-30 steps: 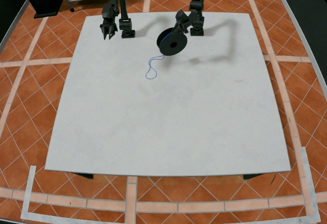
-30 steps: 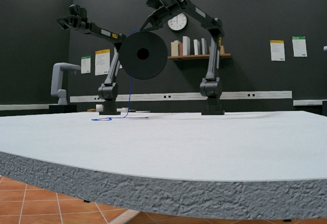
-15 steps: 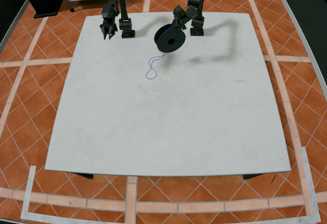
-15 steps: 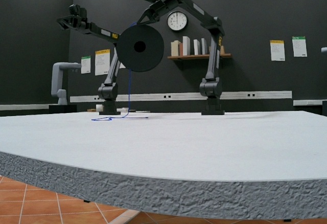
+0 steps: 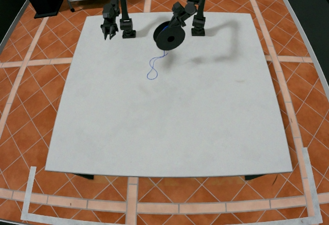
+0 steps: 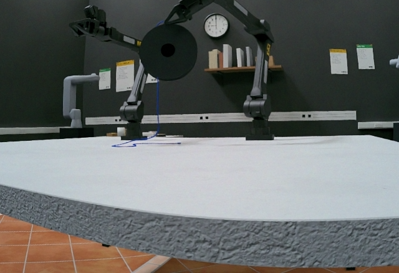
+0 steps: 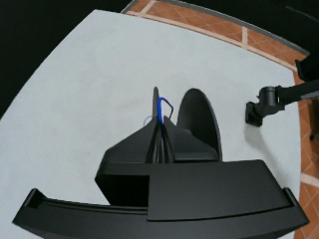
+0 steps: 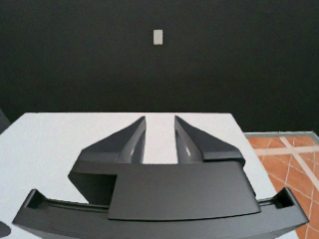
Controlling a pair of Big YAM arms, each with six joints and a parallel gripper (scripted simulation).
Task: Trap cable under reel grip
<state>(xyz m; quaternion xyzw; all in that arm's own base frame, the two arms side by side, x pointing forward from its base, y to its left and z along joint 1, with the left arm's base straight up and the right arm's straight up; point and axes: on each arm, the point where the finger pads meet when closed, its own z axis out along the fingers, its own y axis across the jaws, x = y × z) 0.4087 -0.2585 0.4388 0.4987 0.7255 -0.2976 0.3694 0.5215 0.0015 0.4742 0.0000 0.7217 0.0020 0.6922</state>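
My left gripper is now 110 mm above the black reel and 30 mm past it.
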